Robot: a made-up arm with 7 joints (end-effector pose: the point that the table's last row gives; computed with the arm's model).
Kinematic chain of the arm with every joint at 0, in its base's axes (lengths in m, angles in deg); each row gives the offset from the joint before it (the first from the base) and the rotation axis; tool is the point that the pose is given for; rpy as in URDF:
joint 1: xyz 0 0 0.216 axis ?
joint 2: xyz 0 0 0 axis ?
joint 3: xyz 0 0 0.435 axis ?
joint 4: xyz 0.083 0 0 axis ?
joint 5: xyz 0.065 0 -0.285 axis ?
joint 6: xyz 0 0 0 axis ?
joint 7: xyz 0.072 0 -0.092 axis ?
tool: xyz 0 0 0 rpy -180 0 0
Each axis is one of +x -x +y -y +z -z.
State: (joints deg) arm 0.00 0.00 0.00 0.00 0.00 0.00 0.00
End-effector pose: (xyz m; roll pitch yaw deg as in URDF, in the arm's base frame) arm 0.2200 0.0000 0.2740 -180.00 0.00 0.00
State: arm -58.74 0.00 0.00 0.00 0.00 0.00 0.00
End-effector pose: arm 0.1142 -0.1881 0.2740 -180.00 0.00 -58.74
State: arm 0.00 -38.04 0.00 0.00 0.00 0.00 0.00
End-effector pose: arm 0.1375 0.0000 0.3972 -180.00 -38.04 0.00
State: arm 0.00 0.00 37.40 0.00 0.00 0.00 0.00
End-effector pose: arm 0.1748 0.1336 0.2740 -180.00 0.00 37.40
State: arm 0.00 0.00 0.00 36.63 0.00 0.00 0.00
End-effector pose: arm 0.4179 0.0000 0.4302 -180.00 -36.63 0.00
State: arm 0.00 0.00 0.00 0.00 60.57 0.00 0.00
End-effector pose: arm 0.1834 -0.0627 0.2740 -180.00 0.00 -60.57
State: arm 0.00 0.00 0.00 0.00 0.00 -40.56 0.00
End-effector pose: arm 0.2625 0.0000 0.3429 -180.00 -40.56 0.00
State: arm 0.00 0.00 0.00 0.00 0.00 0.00 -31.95
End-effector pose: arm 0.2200 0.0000 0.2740 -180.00 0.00 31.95
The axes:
joint 1: +z
joint 2: +y
joint 3: +z
joint 4: -y
joint 5: -z
joint 6: +y
joint 7: -z

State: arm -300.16 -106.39 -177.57 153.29 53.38 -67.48 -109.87
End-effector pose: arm -0.4110 -0.5342 -0.0669 83.35 -17.85 -77.48
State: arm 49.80 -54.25 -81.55 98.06 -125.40 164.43 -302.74
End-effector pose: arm -0.0988 -0.5631 0.5288 111.30 -39.34 -130.49
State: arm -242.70 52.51 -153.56 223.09 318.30 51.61 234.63
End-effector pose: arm -0.4086 0.5407 0.4882 -22.43 -40.22 10.96
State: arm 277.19 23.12 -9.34 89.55 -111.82 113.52 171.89
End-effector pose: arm -0.0971 -0.5742 0.5647 -56.45 -18.48 60.93
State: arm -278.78 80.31 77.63 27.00 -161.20 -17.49 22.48
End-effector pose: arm -0.2010 0.1439 0.2182 99.87 -50.33 -27.78
